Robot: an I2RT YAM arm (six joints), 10 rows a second.
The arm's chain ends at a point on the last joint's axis. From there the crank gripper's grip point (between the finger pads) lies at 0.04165 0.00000 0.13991 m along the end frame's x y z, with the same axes.
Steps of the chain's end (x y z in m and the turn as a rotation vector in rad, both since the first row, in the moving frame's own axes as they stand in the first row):
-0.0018 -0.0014 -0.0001 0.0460 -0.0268 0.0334
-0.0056 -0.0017 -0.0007 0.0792 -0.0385 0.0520
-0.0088 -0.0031 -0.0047 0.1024 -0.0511 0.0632
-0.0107 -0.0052 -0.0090 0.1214 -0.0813 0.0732
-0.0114 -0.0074 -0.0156 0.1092 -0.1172 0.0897
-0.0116 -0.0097 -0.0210 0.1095 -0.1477 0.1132
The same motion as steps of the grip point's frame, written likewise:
-0.0055 -0.0065 0.0008 0.0460 -0.0268 0.0334
-0.0108 -0.0108 0.0004 0.0792 -0.0385 0.0520
-0.0156 -0.0151 -0.0034 0.1024 -0.0511 0.0632
-0.0217 -0.0197 -0.0069 0.1214 -0.0813 0.0732
-0.0275 -0.0199 -0.0123 0.1092 -0.1172 0.0897
-0.0320 -0.0217 -0.0170 0.1095 -0.1477 0.1132

